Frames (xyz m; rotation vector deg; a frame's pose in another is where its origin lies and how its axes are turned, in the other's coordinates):
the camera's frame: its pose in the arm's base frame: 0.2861 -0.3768 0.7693 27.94 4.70 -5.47
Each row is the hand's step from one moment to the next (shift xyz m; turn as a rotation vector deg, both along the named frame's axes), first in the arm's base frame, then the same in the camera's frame.
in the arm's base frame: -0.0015 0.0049 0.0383 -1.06 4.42 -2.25
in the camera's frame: -0.0057 0.0219 0.0313 -1.14 2.73 -4.12
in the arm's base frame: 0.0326 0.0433 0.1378 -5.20 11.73 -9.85
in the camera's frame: 0.0153 0.1056 0.1027 -5.00 5.17 -14.49
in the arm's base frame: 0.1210 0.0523 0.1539 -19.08 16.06 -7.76
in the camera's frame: 0.1007 0.1307 0.1176 -19.30 8.40 -15.46
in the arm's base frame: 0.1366 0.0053 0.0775 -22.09 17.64 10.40
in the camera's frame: 0.1273 0.0557 0.0734 -24.24 17.87 -0.39
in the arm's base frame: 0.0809 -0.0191 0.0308 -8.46 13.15 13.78
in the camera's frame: 0.0785 0.0065 0.0406 -10.74 17.01 5.46
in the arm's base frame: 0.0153 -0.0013 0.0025 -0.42 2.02 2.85
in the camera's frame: 0.0150 0.0017 0.0037 -0.85 3.05 1.53
